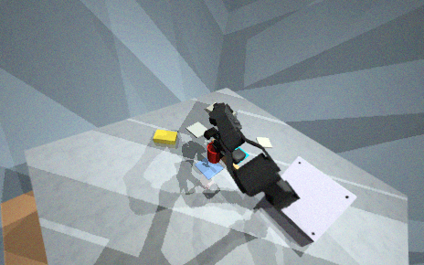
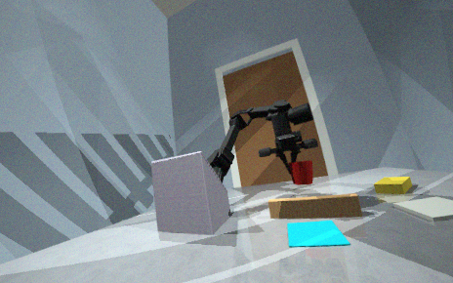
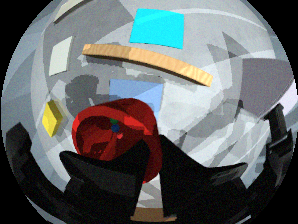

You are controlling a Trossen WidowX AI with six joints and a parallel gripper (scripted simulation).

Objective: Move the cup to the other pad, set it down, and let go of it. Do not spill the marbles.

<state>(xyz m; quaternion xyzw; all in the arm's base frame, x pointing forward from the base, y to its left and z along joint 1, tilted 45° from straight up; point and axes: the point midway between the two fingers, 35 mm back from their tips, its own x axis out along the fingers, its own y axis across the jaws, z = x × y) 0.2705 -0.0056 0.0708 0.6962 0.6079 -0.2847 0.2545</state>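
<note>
My gripper tip is 18 cm to the left of the cyan pad and 12 cm above it. Round my gripper tip: blue patch (12 cm below, 4 cm ahead); red cup (3 cm ahead); wooden block (10 cm below, 9 cm to the right, 2 cm ahead).
</note>
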